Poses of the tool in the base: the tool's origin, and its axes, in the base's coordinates. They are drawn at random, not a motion.
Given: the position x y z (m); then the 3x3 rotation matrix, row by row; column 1 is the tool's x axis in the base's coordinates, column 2 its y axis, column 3 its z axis. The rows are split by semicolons.
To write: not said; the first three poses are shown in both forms.
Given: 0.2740, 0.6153, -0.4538; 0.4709, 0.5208, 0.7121; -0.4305, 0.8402, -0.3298; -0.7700, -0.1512, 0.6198
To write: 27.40, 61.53, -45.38; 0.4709, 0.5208, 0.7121; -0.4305, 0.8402, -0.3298; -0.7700, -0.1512, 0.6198
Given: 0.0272, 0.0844, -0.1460; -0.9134, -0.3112, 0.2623; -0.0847, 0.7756, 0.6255; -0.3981, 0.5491, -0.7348
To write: 2.72, 8.44, -14.60; -0.9134, -0.3112, 0.2623; -0.0847, 0.7756, 0.6255; -0.3981, 0.5491, -0.7348
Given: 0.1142, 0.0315, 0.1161; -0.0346, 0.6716, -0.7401; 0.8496, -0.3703, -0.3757; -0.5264, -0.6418, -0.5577
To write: 11.42, 3.15, 11.61; -0.0346, 0.6716, -0.7401; 0.8496, -0.3703, -0.3757; -0.5264, -0.6418, -0.5577
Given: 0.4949, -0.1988, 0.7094; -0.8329, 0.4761, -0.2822; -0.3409, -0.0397, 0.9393; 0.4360, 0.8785, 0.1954
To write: 49.49, -19.88, 70.94; -0.8329, 0.4761, -0.2822; -0.3409, -0.0397, 0.9393; 0.4360, 0.8785, 0.1954
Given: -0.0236, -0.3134, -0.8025; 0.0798, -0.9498, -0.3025; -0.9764, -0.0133, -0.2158; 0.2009, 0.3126, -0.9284
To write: -2.36, -31.34, -80.25; 0.0798, -0.9498, -0.3025; -0.9764, -0.0133, -0.2158; 0.2009, 0.3126, -0.9284
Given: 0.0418, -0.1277, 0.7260; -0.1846, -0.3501, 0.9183; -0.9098, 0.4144, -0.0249; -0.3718, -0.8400, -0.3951
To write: 4.18, -12.77, 72.60; -0.1846, -0.3501, 0.9183; -0.9098, 0.4144, -0.0249; -0.3718, -0.8400, -0.3951
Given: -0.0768, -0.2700, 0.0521; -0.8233, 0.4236, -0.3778; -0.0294, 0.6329, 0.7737; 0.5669, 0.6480, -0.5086
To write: -7.68, -27.00, 5.21; -0.8233, 0.4236, -0.3778; -0.0294, 0.6329, 0.7737; 0.5669, 0.6480, -0.5086
